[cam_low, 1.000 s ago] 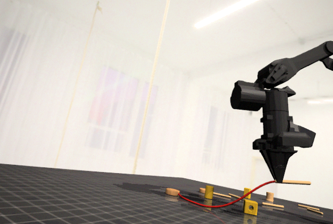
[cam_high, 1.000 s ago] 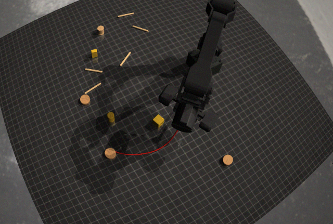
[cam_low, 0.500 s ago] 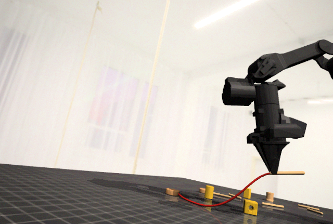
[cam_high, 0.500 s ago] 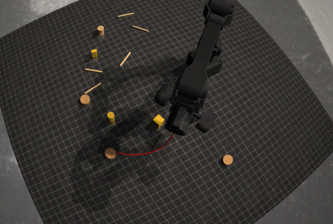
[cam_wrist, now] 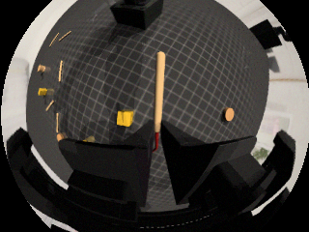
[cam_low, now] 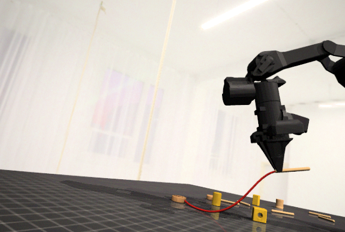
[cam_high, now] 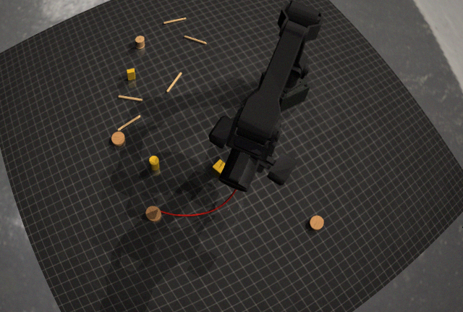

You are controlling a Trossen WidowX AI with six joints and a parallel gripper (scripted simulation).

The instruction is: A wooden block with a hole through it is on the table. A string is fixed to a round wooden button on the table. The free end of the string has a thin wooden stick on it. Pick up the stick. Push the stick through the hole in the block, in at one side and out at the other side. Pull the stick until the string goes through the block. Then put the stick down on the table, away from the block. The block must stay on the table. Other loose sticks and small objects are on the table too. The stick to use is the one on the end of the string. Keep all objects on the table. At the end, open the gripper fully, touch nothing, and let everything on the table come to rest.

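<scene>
The yellow cylinder lies 170 mm to the right of my gripper tip, 160 mm ahead of it and 100 mm below it. Round my gripper tip: round wooden button 240 mm ahead, 110 mm below, 60 mm to the right; thin wooden stick 10 mm behind, 10 mm above.
</scene>
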